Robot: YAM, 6 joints.
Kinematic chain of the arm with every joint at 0, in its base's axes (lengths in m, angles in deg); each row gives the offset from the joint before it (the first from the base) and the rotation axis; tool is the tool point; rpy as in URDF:
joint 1: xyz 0 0 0.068 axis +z
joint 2: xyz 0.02 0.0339 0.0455 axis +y
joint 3: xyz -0.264 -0.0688 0 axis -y
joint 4: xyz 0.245 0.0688 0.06 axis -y
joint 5: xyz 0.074 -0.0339 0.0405 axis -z
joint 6: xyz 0.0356 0 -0.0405 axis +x
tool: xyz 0 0 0 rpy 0 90 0
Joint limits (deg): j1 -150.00..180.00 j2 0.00..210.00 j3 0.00..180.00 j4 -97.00..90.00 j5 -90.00..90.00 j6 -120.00..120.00
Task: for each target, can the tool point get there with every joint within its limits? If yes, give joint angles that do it. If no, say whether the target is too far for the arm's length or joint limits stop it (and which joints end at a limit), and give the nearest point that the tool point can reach.
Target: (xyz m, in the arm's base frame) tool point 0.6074 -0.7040 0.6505
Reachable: no: too far | nearest point 0.3651 -0.4232 0.4316 | short by 0.431 m
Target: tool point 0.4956 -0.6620 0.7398
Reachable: no: too far | nearest point 0.3083 -0.4118 0.4972 | short by 0.396 m
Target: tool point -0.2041 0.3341 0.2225
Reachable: yes | joints 117.60 110.68 86.84 -48.95 -47.05 -87.14
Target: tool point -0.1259 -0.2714 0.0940
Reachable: yes | joints -108.32 108.31 35.55 32.82 73.71 47.46
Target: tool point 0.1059 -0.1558 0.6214
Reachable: yes | joints -65.26 81.37 105.74 61.24 -60.66 38.11
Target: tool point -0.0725 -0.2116 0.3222
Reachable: yes | joints -107.28 54.58 45.76 -6.15 10.36 -86.25
